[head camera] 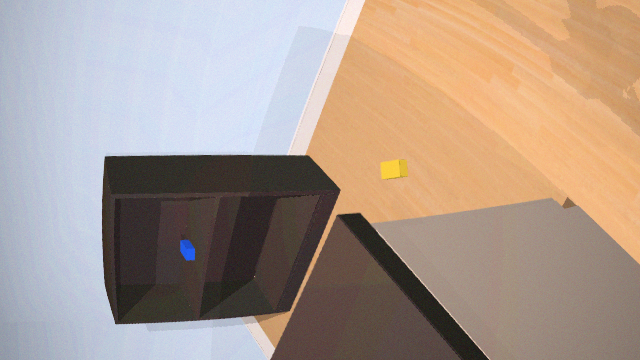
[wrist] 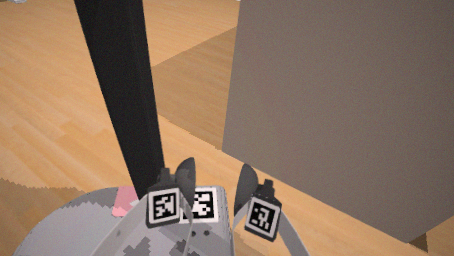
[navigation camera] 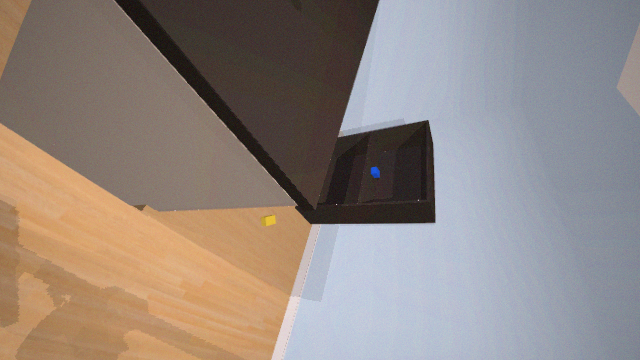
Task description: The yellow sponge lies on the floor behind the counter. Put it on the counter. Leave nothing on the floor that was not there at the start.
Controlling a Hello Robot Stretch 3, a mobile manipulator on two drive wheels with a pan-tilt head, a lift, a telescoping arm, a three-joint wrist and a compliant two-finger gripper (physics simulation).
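Frame: origin at the robot's base, x ahead, y right, z down, level; centimetres.
Seen in the pictures: gripper, fingertip midpoint: [wrist: 216,178].
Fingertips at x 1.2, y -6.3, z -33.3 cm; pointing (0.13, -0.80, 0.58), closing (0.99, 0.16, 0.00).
A point is followed by its place in that frame.
The yellow sponge [head camera: 394,169] {z -4.6, x 132.3, y 6.6 cm} [navigation camera: 268,220] {z -4.6, x 132.3, y 6.6 cm} lies on the floor, beyond the end of the counter and near the dark shelf unit. The counter [head camera: 500,260] {z -67.3, x 42.5, y -12.4 cm} [navigation camera: 150,125] {z -67.9, x 27.0, y -23.6 cm} has grey-brown sides and a dark top [head camera: 360,300] {z -91.1, x 50.7, y -14.3 cm} [navigation camera: 250,65] {z -91.1, x 34.4, y -32.3 cm}. A grey-brown panel of the counter [wrist: 340,100] {z -28.6, x 25.1, y -25.0 cm} fills the right of the wrist view. My gripper [wrist: 216,178] {z -33.3, x 1.2, y -6.3 cm} is open, with its two fingertips apart and nothing between them. It is beside this panel. The sponge does not show in the wrist view, and the gripper does not show in the head or navigation view.
A dark open shelf unit [head camera: 215,175] {z -54.5, x 179.6, y 6.5 cm} [navigation camera: 380,214] {z -69.7, x 181.3, y 7.7 cm} stands by the blue wall [head camera: 175,75] {z -77.0, x 175.4, y 46.8 cm} [navigation camera: 500,280] {z -140.8, x 174.7, y 47.7 cm}, close to the counter. A small blue block [head camera: 187,250] {z -62.1, x 201.7, y -26.0 cm} [navigation camera: 375,172] {z -61.9, x 202.1, y -25.9 cm} is inside it. My black mast [wrist: 120,90] {z -38.2, x -6.7, y -11.6 cm} and grey base [wrist: 75,225] {z -16.0, x -18.0, y -10.1 cm} show in the wrist view.
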